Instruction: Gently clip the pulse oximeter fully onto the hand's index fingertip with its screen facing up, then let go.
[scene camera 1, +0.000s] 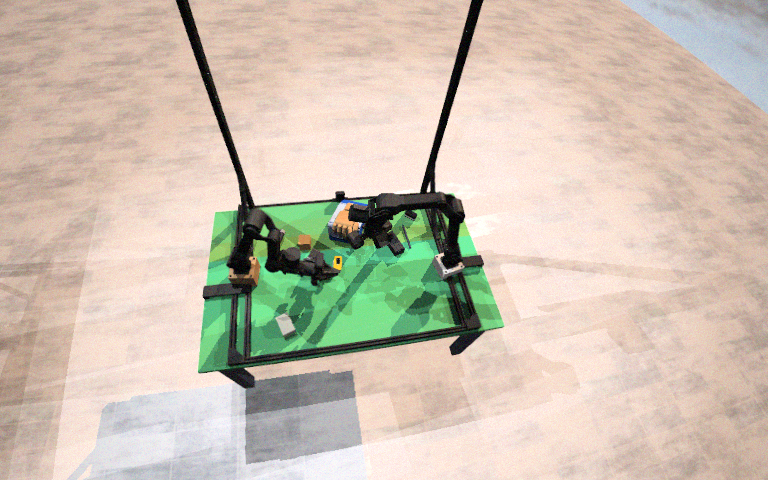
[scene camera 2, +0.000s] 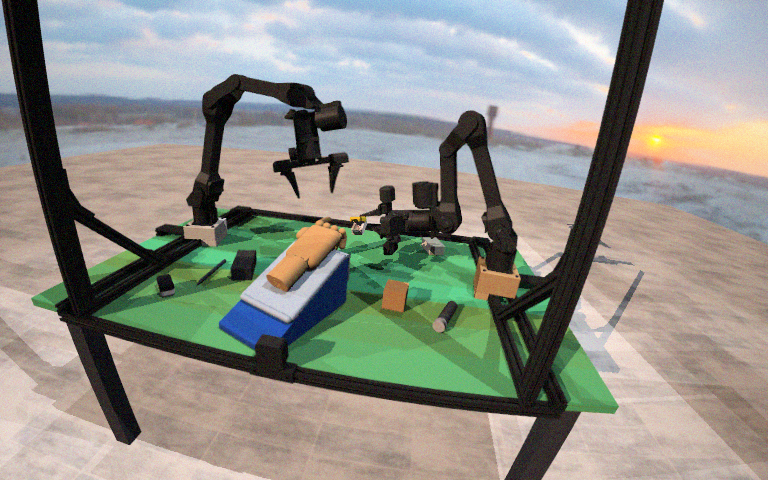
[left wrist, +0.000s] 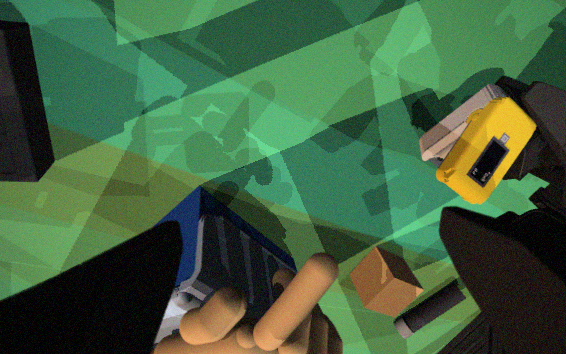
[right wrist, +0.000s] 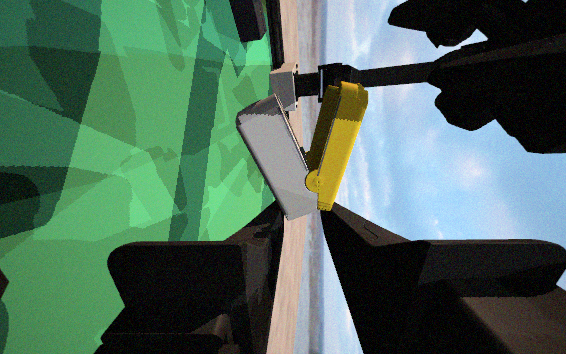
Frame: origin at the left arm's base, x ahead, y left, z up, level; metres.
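Seen in the pictures: left gripper, fingertip midpoint: (scene camera 1: 363, 242) (scene camera 2: 315, 195) (left wrist: 311, 227) (right wrist: 407, 41); right gripper, fingertip midpoint: (scene camera 1: 338, 272) (left wrist: 512, 84) (right wrist: 302, 205); left arm's base at its link origin: (scene camera 1: 449, 261) (scene camera 2: 205, 222) (right wrist: 296, 86); right arm's base at its link origin: (scene camera 1: 242, 267) (scene camera 2: 498, 267).
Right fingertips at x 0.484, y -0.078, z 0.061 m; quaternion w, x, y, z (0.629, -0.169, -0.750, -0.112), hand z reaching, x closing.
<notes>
Offsets run from my right fingertips to a thing's top centre.
The pulse oximeter @[0.005 m back, 0.038 m right, 0.030 m up] (scene camera 1: 338, 262) (scene camera 2: 357, 224) (left wrist: 482, 150) (right wrist: 341, 155) has a yellow half with a dark screen and a grey half. Its jaws are spread in a V, and the screen side faces up. My right gripper (right wrist: 302, 205) is shut on its hinge end and holds it above the table, apart from the hand. The tan hand (scene camera 1: 346, 217) (scene camera 2: 317, 246) lies on a sloped blue and grey support (scene camera 2: 320, 305) (left wrist: 190, 255). In the left wrist view its index finger (left wrist: 297, 302) stands out straight and bare. My left gripper (scene camera 2: 315, 194) (left wrist: 311, 227) is open and empty above the hand.
An orange block @[0.081 m ahead, 0.246 m right, 0.070 m down] (scene camera 1: 304, 242) (scene camera 2: 394, 296) (left wrist: 385, 282) and a dark cylinder @[0.187 m ahead, 0.306 m right, 0.092 m down] (scene camera 2: 445, 315) (left wrist: 430, 307) lie beside the support. A black block @[0.301 m back, 0.114 m right, 0.085 m down] (scene camera 2: 243, 264), a pen @[0.381 m back, 0.141 m right, 0.111 m down] (scene camera 2: 211, 272) and a small black item @[0.452 m back, 0.241 m right, 0.087 m down] (scene camera 2: 165, 284) lie on its other side. A grey box @[0.253 m ahead, 0.095 m left, 0.090 m down] (scene camera 1: 286, 325) (scene camera 2: 433, 245) lies farther off.
</notes>
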